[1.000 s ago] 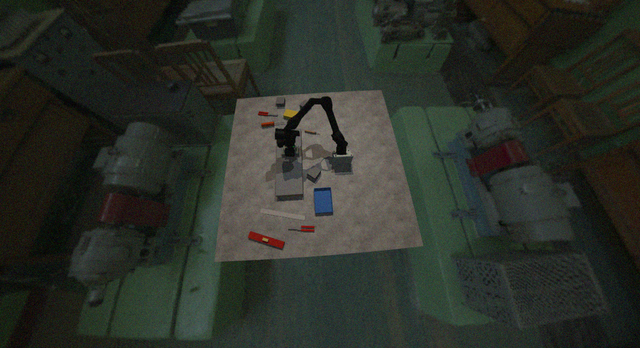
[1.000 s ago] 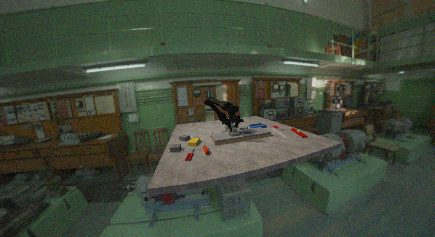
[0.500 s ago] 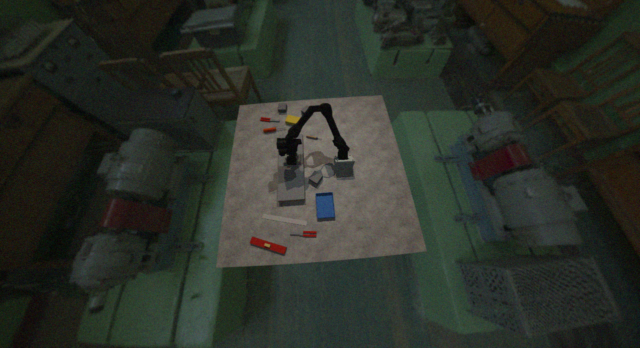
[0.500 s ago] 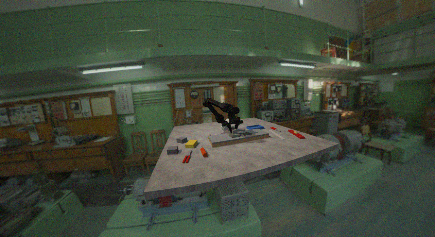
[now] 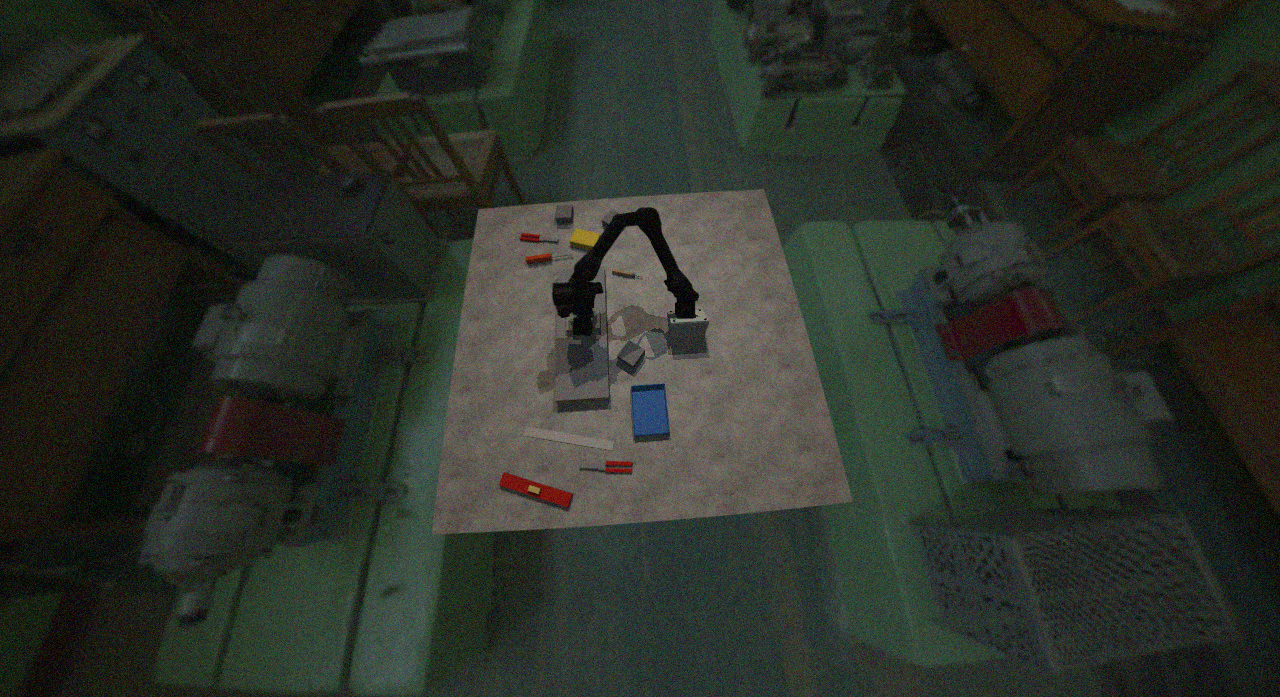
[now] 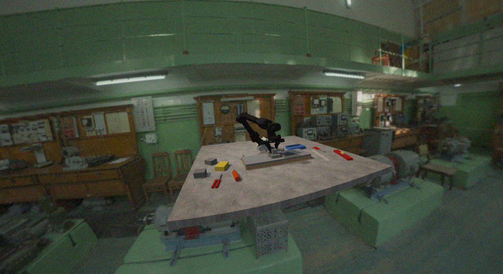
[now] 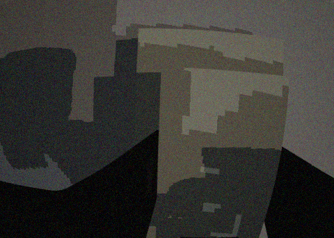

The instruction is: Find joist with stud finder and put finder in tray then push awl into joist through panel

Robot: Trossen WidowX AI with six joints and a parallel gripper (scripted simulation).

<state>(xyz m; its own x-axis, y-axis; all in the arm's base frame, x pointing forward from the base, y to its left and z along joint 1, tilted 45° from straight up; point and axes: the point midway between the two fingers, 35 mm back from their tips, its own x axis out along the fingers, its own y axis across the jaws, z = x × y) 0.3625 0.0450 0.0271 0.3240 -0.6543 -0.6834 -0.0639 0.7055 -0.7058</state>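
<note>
Now: gripper tip 40 mm past the dark display and 30 mm below it. Also, from my gripper tip: awl 230 mm to the right, 170 mm behind, 60 mm below; then stud finder 20 mm behind, 20 mm above; then blue tray 310 mm to the left, 240 mm behind, 50 mm below.
</note>
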